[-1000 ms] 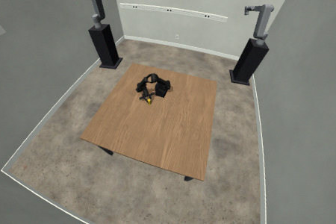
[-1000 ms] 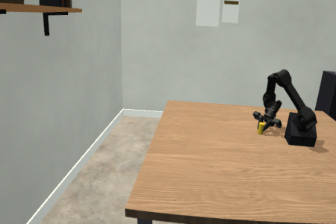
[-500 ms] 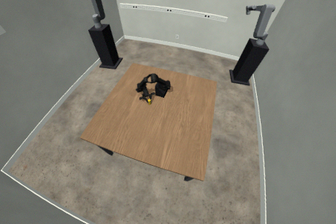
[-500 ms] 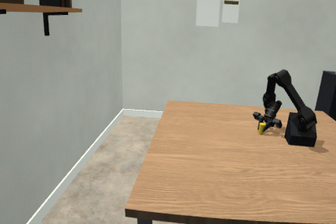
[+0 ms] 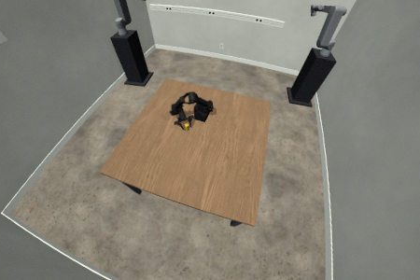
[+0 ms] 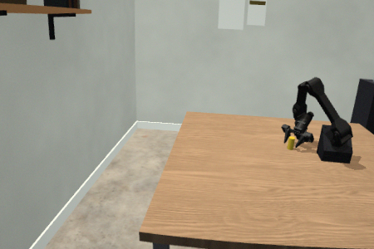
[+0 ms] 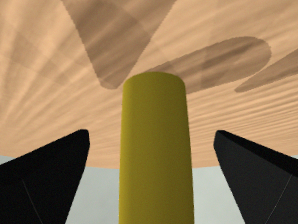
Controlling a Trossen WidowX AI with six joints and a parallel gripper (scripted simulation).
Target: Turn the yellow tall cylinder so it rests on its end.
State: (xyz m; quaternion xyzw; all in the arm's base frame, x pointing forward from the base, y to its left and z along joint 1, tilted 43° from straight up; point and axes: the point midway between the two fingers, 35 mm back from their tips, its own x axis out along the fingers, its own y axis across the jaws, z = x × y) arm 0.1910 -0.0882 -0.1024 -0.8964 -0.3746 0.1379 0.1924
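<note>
My gripper is now 1 cm short of the yellow cylinder, 1 cm to the right of it and 1 cm above it.
</note>
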